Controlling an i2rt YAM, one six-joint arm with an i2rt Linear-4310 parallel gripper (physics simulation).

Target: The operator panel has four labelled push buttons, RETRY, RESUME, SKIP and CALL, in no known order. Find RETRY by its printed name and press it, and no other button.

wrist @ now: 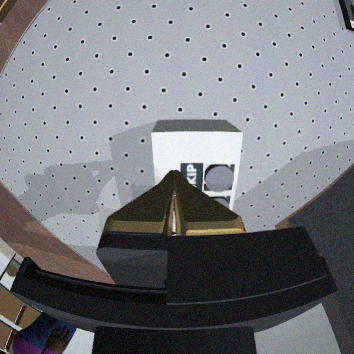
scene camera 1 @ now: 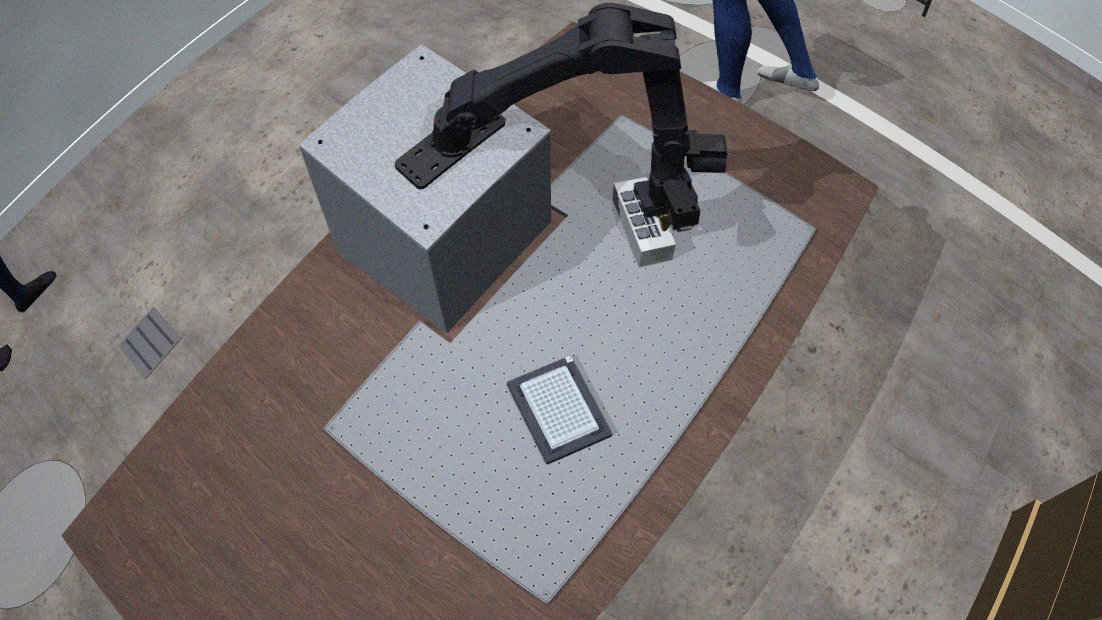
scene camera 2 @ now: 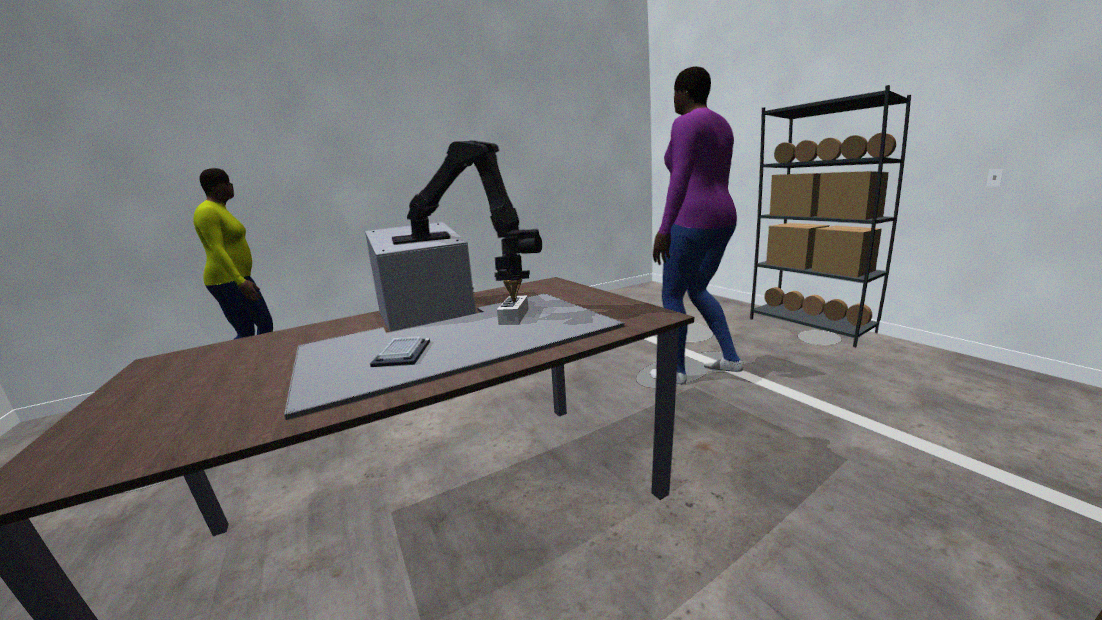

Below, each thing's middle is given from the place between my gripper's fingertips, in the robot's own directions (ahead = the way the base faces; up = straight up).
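A white well plate (scene camera 1: 554, 398) is 7 cm ahead of my hand, 37 cm to the right of it and 5 cm below it. The white operator panel (scene camera 1: 659, 247) is 1 cm to the left of my hand, 4 cm below it and 5 cm behind it.
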